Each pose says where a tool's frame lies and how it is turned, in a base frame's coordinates. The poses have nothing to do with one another.
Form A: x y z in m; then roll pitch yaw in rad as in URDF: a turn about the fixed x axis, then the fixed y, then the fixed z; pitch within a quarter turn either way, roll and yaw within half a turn.
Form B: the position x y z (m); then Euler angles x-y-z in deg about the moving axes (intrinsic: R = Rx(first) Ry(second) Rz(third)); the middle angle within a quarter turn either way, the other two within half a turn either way. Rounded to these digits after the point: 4 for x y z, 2 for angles.
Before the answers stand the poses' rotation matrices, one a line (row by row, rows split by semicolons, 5 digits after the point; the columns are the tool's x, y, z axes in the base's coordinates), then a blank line. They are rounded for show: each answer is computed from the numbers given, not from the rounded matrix.
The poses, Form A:
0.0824, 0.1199, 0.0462, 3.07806, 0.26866, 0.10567
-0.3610, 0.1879, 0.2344, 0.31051, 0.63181, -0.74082
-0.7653, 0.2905, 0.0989, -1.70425, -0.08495, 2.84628
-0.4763, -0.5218, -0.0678, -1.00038, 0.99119, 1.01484
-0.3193, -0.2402, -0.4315, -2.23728, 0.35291, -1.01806
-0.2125, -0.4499, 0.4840, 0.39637, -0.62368, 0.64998
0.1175, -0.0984, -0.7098, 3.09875, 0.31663, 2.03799
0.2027, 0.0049, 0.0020, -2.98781, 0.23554, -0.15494
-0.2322, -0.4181, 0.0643, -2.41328, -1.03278, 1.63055
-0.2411, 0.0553, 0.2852, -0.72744, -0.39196, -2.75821
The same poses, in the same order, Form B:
0.95875 0.12202 -0.25673; 0.10169 -0.99064 -0.09108; -0.26544 0.06121 -0.96218
0.59547 0.77578 0.20877; -0.54461 0.58084 -0.60500; -0.59061 0.24656 0.76837
-0.95326 -0.04173 -0.29925; 0.28999 0.15177 -0.94492; 0.08485 -0.98753 -0.13258
0.28905 -0.83031 -0.47648; 0.46521 -0.31318 0.82795; -0.83668 -0.46098 0.29575
0.49266 -0.66880 0.55677; -0.79864 -0.09337 0.59452; -0.34563 -0.73756 -0.58013
0.64622 -0.73775 -0.19525; 0.49124 0.59792 -0.63338; 0.58403 0.31339 0.74880
-0.42799 0.88601 0.17834; 0.84845 0.46188 -0.25845; -0.31137 0.04070 -0.94942
0.96074 -0.18782 -0.20421; -0.15006 -0.97084 0.18693; -0.23337 -0.14895 -0.96091
-0.03060 0.71083 -0.70269; 0.51152 0.61513 0.59997; 0.85873 -0.34108 -0.38243
-0.85707 0.04380 0.51333; -0.34569 -0.78768 -0.50996; 0.38200 -0.61453 0.69024

0.0824, 0.1199, 0.0462, 174.59, -14.88, -7.25
-0.3610, 0.1879, 0.2344, 38.22, 12.05, -52.49
-0.7653, 0.2905, 0.0989, 97.99, -17.41, 177.49
-0.4763, -0.5218, -0.0678, -70.34, -28.46, 70.81
-0.3193, -0.2402, -0.4315, -134.30, 33.83, 53.62
-0.2125, -0.4499, 0.4840, 40.23, -11.26, 48.78
0.1175, -0.0984, -0.7098, 164.77, 10.27, -115.78
0.2027, 0.0049, 0.0020, -168.99, -11.78, 11.06
-0.2322, -0.4181, 0.0643, -122.51, -44.64, -92.47
-0.2411, 0.0553, 0.2852, 36.46, 30.89, -177.07

